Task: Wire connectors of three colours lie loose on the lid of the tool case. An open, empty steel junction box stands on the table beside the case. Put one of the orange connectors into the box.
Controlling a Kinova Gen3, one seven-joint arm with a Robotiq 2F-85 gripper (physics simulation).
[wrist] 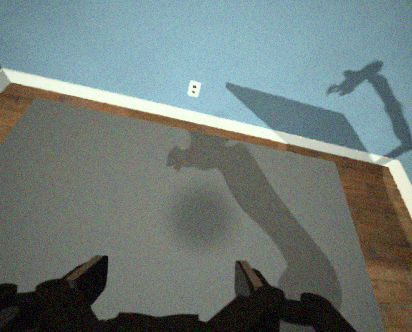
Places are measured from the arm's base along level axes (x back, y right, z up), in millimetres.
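Pixels of known places: gripper, fingertip midpoint: [172,272].
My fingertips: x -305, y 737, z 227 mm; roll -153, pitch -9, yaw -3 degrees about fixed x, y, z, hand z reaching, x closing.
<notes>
Behind a point stands the place of what it marks.
My gripper [172,272] @[x -305, y 737, z 227 mm] is open, with its two fingers wide apart at the bottom of the wrist view and nothing between them. It is above a grey table top [100,195] @[x -435, y 904, z -61 mm]. The connectors, the tool case and the steel junction box do not show in this view.
The arm's shadow [265,205] @[x -51, y 902, z -61 mm] falls across the right half of the table top. Beyond the table's far edge are a strip of wooden floor [367,215], a white skirting board [150,106] and a blue wall [125,40] with a white socket [194,88].
</notes>
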